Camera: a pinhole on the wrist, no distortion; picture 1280 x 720 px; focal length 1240.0 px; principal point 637.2 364.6 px. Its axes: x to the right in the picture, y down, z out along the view. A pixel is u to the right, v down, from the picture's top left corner.
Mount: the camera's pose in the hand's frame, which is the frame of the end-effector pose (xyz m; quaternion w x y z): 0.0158 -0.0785 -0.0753 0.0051 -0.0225 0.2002 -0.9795
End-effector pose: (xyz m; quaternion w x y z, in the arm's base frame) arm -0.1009 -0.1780 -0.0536 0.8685 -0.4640 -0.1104 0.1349
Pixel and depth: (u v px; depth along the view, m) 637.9 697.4 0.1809
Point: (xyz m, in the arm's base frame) -0.0755 -0.2175 0.1494
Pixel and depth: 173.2 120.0 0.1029
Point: -0.0405 -0.1913 0.0474
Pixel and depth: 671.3 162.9 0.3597
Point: -0.1462 -0.0426 0.2383
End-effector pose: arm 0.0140 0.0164 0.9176 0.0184 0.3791 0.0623 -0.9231
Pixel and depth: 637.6 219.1 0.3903
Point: -0.2355 0.1657 1.1255
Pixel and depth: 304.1 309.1 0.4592
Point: -0.3631 0.2087 1.0754
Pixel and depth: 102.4 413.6 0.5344
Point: -0.4808 0.2691 1.0385
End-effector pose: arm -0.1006 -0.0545 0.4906 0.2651 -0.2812 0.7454 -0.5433
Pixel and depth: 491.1 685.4 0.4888
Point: 0.1081 -0.4320 0.7648
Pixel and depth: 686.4 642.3 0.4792
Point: 0.1608 -0.3738 0.7521
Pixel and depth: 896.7 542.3 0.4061
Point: 0.1683 -0.2767 0.7009
